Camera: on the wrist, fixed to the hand. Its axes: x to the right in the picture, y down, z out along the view.
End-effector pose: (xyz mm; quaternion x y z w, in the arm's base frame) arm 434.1 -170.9 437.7 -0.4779 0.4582 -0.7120 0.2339
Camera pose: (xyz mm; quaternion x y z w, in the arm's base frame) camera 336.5 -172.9 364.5 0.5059 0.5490 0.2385 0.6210
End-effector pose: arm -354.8 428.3 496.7 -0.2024 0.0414 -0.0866 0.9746
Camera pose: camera -344.8 457.5 378.7 -0.0311 0.2954 0.9535 0.0505
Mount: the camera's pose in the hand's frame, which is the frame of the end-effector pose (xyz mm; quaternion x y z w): 9.8 75.3 -95.5 0.0851 -0.0901 -0.9922 0.0148
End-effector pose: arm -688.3 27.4 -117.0 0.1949 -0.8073 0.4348 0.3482
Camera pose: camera -704.0 148.4 -116.2 0.8727 0.1871 -0.2879 0.3472
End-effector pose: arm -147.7 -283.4 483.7 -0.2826 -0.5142 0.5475 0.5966
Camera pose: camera -88.1 -234.5 389.1 0.6061 -0.2952 -0.5146 0.5298
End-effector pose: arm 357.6 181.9 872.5 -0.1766 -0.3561 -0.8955 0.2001
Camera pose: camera 369.1 61.8 854.4 -0.2871 0.2747 0.1656 0.9026
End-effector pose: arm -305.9 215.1 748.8 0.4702 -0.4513 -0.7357 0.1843
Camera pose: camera -240.3 121.9 792.3 -0.4041 -0.3806 0.1977 0.8079
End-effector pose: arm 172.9 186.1 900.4 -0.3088 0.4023 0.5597 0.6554
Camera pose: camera 82.1 123.0 848.9 -0.2975 -0.3118 -0.6484 0.6275
